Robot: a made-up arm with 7 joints.
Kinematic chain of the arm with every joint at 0, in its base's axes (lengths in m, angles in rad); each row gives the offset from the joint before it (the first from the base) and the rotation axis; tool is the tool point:
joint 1: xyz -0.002 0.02 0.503 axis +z
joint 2: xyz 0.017 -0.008 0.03 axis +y
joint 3: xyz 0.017 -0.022 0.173 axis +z
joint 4: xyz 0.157 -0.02 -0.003 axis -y
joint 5: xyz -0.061 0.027 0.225 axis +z
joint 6: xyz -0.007 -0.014 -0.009 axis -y
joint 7: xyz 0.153 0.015 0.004 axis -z
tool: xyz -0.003 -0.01 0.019
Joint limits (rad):
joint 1: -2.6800..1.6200
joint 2: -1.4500..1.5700
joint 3: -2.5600..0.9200
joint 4: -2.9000..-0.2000
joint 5: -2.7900..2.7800
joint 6: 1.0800..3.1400
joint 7: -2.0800..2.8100
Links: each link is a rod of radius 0.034 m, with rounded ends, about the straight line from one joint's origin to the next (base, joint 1, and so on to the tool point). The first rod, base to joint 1, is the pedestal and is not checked.
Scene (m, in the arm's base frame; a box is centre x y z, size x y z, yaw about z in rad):
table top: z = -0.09
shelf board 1: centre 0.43 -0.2 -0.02 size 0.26 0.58 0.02 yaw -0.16
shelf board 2: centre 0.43 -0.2 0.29 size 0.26 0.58 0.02 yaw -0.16
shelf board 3: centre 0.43 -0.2 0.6 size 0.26 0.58 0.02 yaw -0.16
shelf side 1: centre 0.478 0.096 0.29 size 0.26 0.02 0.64 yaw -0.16
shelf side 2: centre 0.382 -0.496 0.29 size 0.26 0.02 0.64 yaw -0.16
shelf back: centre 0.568 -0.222 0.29 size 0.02 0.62 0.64 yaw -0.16
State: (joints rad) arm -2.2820 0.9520 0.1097 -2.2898 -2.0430 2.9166 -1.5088
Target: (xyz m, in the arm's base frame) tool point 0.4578 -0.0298 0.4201
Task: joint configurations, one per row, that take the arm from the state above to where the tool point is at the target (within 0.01 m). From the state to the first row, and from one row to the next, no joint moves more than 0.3 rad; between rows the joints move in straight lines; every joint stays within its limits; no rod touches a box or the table.
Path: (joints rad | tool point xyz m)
1: -2.1826 0.8448 0.2328 -2.0571 -2.0033 2.8669 -1.6741 | 0.0128 -0.3271 0.3174
2: -2.0831 0.7377 0.3559 -1.8243 -1.9637 2.8172 -1.8394 | 0.0626 -0.3960 0.3881
3: -1.7898 0.8319 0.5199 -1.8599 -1.8754 2.7068 -1.7281 | 0.2446 -0.3357 0.3871
4: -1.4965 0.9262 0.6838 -1.8955 -1.7872 2.5964 -1.6169 | 0.3845 -0.2048 0.3979
5: -1.2032 1.0204 0.8478 -1.9310 -1.6990 2.4860 -1.5056 | 0.4578 -0.0298 0.4201

